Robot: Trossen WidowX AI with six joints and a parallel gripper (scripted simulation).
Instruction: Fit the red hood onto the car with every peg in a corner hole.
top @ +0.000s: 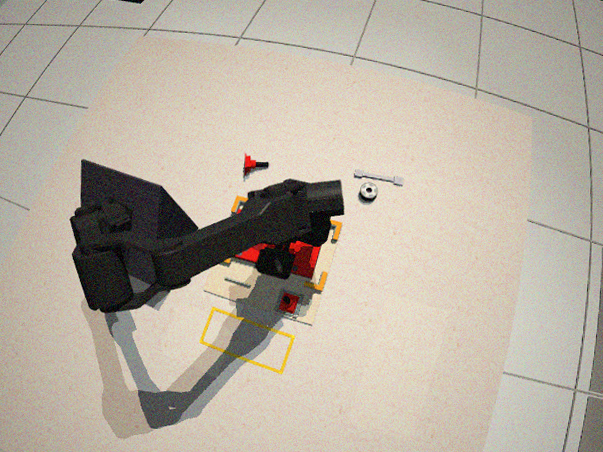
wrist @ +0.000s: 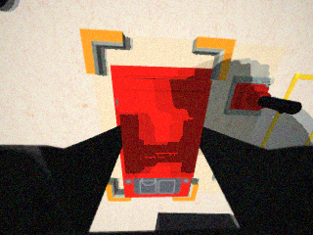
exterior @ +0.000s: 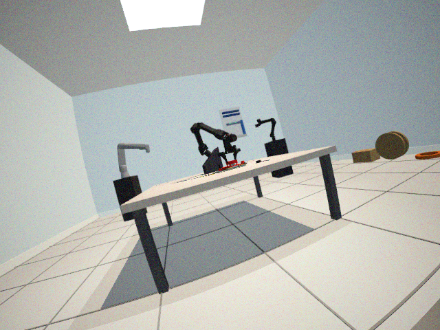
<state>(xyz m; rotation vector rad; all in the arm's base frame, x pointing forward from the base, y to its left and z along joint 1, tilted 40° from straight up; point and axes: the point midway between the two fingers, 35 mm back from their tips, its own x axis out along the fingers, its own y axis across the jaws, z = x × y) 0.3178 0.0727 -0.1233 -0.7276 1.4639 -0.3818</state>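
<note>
Now: gripper tip 30 mm above the grey engine block. Round my gripper tip: hood: right at my gripper tip; grey wrench: 240 mm to the left, 100 mm ahead, 50 mm below.
</note>
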